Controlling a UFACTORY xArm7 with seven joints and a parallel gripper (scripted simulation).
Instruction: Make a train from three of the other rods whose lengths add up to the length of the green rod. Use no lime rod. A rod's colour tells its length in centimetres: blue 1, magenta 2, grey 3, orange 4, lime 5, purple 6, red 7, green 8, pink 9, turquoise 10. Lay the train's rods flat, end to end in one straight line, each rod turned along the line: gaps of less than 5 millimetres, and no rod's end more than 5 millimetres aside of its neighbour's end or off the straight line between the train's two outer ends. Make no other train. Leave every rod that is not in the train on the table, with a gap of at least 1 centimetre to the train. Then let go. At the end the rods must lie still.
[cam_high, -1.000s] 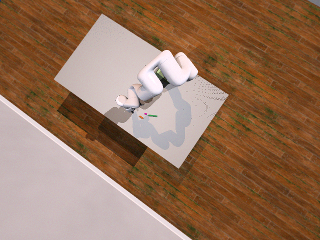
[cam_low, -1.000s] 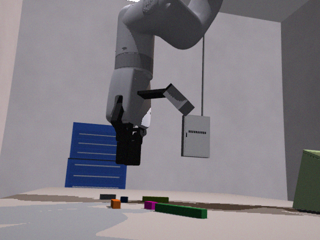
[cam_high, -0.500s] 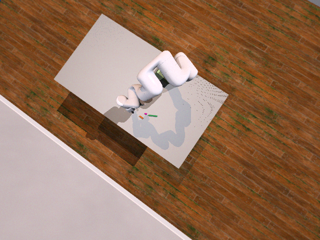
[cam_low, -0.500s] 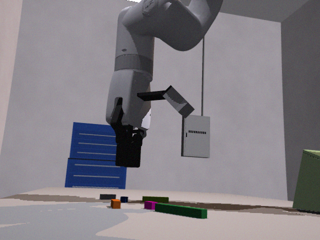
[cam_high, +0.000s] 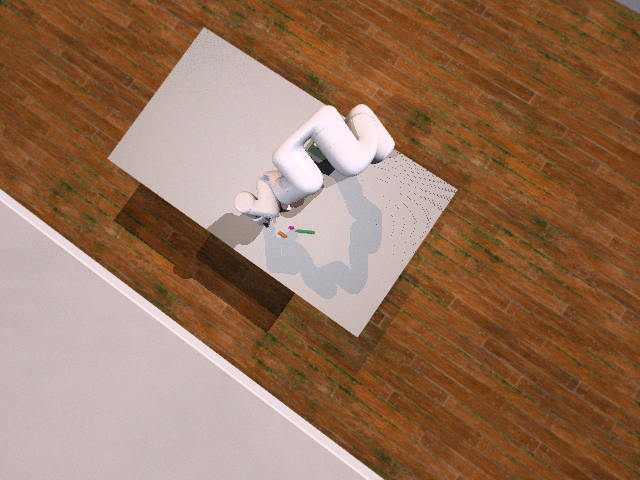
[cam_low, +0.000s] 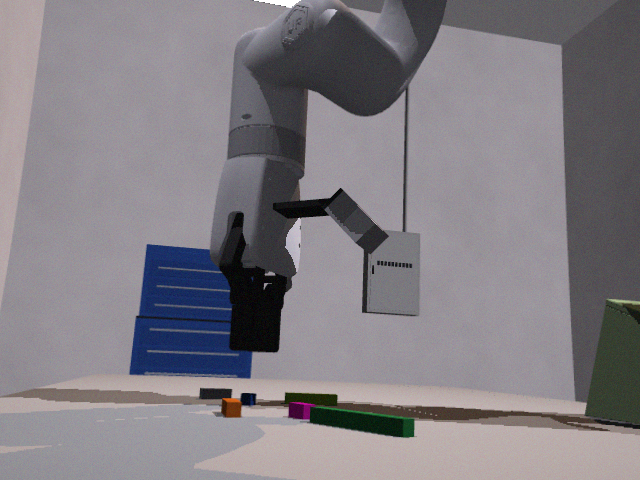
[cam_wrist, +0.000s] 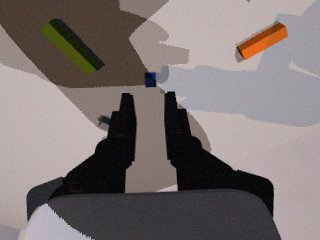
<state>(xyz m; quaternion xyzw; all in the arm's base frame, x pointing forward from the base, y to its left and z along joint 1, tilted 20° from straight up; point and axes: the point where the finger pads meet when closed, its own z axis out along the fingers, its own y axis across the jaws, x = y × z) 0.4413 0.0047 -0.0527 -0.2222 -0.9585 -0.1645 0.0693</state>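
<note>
Now: the blue rod 6 cm below my hand. The rest, counted from my hand: orange rod (1 cm ahead, 10 cm to the left, 6 cm below); then lime rod (6 cm behind, 4 cm to the right, 6 cm below); then grey rod (4 cm ahead, 7 cm to the right, 6 cm below).
</note>
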